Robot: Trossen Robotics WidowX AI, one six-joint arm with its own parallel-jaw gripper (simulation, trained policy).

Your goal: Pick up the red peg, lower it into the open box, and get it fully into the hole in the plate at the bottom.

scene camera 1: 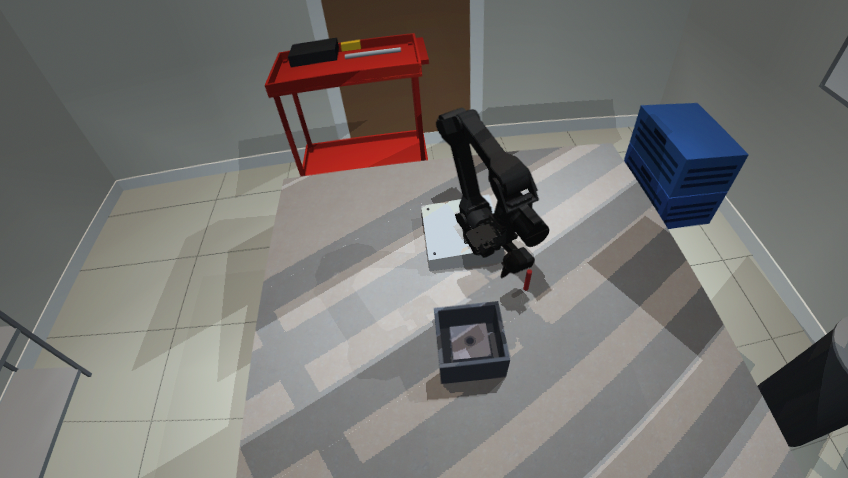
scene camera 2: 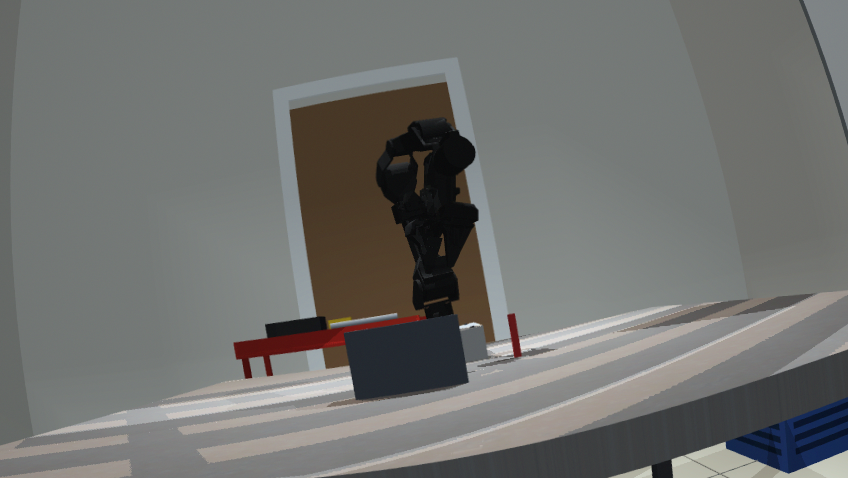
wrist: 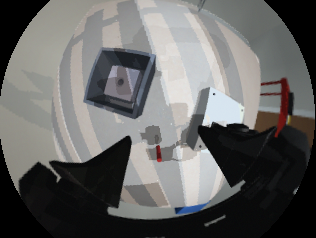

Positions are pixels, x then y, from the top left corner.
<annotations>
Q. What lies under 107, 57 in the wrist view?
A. A dark box.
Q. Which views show the dark box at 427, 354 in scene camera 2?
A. Scene camera 1, scene camera 2 and the wrist view: all of them.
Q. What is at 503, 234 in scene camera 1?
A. The gripper.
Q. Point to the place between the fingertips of the gripper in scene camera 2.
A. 439, 270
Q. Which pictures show the plate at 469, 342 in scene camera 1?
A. Scene camera 1 and the wrist view only.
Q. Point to a plate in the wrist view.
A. At 124, 83
</annotations>
